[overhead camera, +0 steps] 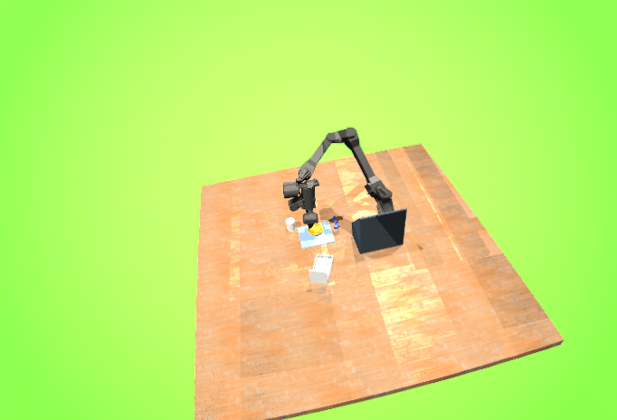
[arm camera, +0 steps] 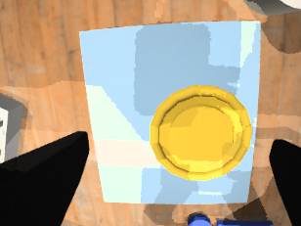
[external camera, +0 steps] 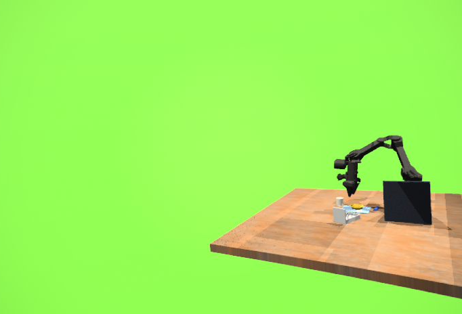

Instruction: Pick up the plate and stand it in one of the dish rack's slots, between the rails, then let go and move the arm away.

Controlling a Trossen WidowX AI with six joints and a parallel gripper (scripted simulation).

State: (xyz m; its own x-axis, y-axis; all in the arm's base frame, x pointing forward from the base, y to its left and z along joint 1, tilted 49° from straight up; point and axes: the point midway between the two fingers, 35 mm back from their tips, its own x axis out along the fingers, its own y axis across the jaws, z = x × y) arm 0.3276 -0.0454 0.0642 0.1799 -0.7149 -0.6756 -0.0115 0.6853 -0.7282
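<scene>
Now: the yellow plate 70 mm below my gripper tip, 20 mm to the right of it and 20 mm behind it. From my gripper tip the other things lie so: light blue mat 80 mm below, 20 mm behind; white cup 90 mm ahead, 60 mm to the right, 60 mm below; blue utensil 120 mm behind, 80 mm below, 50 mm to the right.
</scene>
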